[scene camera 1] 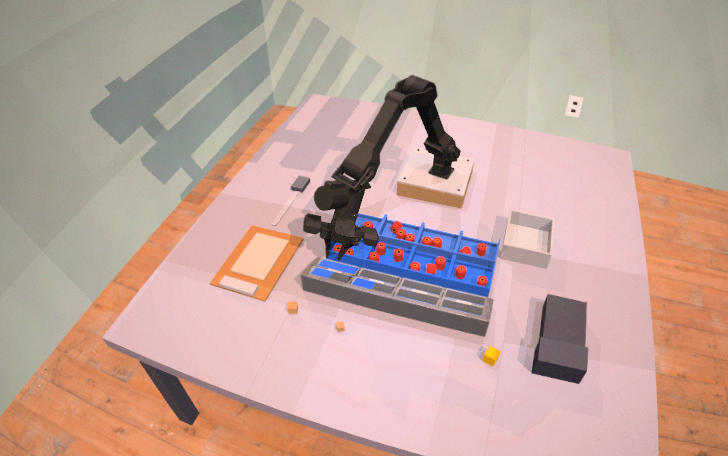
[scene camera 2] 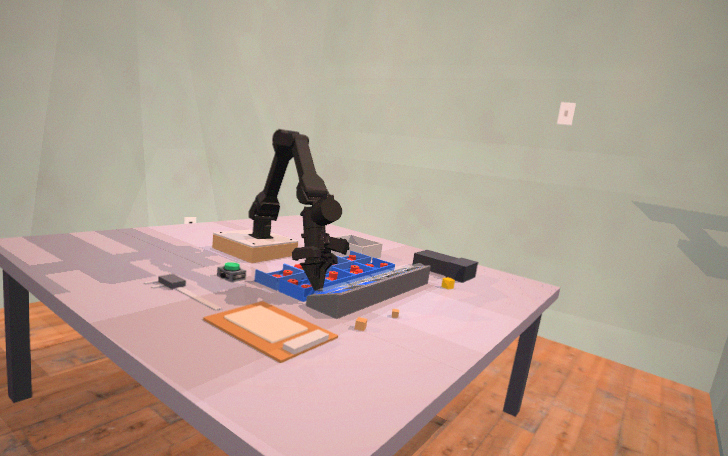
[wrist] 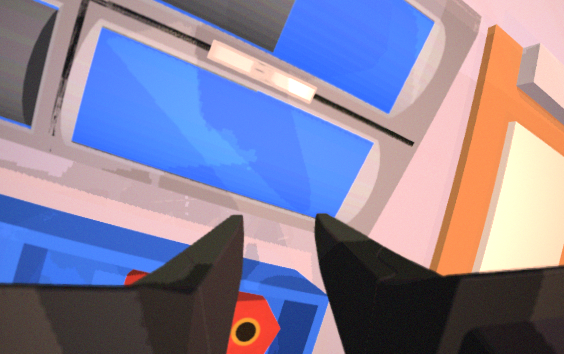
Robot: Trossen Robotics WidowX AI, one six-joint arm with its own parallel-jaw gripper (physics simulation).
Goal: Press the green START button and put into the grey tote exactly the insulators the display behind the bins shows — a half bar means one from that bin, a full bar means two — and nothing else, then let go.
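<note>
My gripper (scene camera 1: pixel 334 254) (scene camera 2: pixel 318 288) (wrist: pixel 279 225) is partly open and empty, low over the blue bins' (scene camera 1: pixel 450 284) (scene camera 2: pixel 290 288) end corner beside the display. Red insulators (scene camera 1: pixel 398 255) (scene camera 2: pixel 333 275) (wrist: pixel 265 327) lie in the bins; the one in the wrist view is below and partly behind the left finger. The grey display (scene camera 1: pixel 397 308) (scene camera 2: pixel 370 296) (wrist: pixel 405 125) shows a full blue bar (wrist: pixel 230 125) nearest the bins, a half bar (wrist: pixel 357 55) behind it, and another half bar (scene camera 1: pixel 364 283) one column over. The grey tote (scene camera 1: pixel 525 257) shows no insulator inside. The green START button (scene camera 2: pixel 232 265) stands left of the bins.
An orange board (scene camera 1: pixel 292 241) (scene camera 2: pixel 214 320) (wrist: pixel 462 200) lies beside the display. Orange cubes (scene camera 1: pixel 292 307) (scene camera 1: pixel 340 326) and a yellow cube (scene camera 1: pixel 491 355) (scene camera 2: pixel 448 283) are in front of it. A black block (scene camera 1: pixel 564 322) (scene camera 2: pixel 445 265) stands right. A small dark box (scene camera 1: pixel 300 183) (scene camera 2: pixel 171 280) lies left.
</note>
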